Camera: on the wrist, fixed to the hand. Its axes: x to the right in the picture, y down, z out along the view.
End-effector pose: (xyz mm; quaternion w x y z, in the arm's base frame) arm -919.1 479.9 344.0 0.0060 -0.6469 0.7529 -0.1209
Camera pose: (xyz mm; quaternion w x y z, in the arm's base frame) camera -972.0 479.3 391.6 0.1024 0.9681 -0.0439 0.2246
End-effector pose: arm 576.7 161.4 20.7 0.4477 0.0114 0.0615 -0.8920
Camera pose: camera 598.9 130.0 -39.1 0.3376 -0.0991 -0.0158 0.9359
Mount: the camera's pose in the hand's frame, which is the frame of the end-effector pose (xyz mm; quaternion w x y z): 16.2 42.3 -54.8 0.6858 0.0917 0.1056 -0.7142
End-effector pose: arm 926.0 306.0 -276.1 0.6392 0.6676 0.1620 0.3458
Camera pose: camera 891.3 351.8 -234.2 0.6070 0.3642 0.6871 -0.1637
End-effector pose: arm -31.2 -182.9 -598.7 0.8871 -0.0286 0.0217 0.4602
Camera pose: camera -57.1 -149.3 -655.7 0.9374 -0.0024 0.1303 -0.3230
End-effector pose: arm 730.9 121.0 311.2 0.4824 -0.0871 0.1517 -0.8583
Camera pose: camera 740.2 96.2 245.2 0.2902 0.0332 -0.0141 0.9563
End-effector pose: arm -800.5 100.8 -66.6 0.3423 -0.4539 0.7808 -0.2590
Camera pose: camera -870.9 110.8 -67.1 0.0089 -0.8102 0.2237 -0.5417
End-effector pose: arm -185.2 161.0 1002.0 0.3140 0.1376 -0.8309 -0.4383
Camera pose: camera -160.4 142.1 1065.9 0.0226 -0.7629 0.4786 0.4341
